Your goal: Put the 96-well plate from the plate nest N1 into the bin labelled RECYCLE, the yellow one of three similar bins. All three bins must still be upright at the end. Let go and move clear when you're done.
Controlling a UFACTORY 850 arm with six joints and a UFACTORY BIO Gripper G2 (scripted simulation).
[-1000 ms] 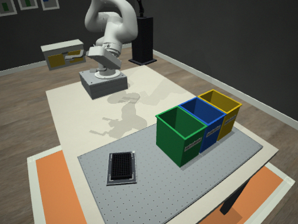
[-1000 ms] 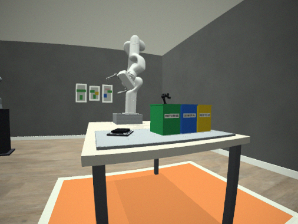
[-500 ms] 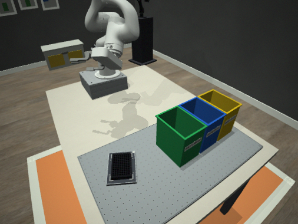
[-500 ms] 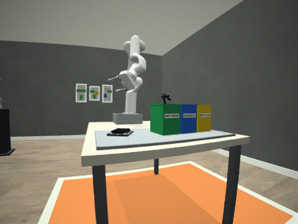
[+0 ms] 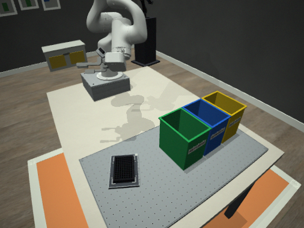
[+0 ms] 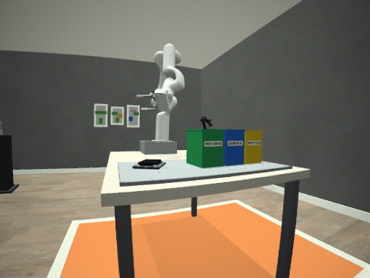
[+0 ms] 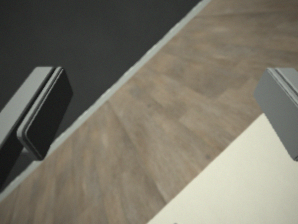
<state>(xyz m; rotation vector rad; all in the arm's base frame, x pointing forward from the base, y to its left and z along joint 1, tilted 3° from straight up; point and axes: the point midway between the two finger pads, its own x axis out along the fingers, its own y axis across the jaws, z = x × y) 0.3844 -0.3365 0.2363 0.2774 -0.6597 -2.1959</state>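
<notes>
My gripper is now 330 mm above the black 96-well plate, 290 mm short of it and 60 mm to the left of it. Round my hand: plate nest N1: 350 mm below, 290 mm ahead, 60 mm to the right; then blue bin: 410 mm ahead, 320 mm to the left, 260 mm below; then green bin: 390 mm ahead, 260 mm below, 190 mm to the left.
</notes>
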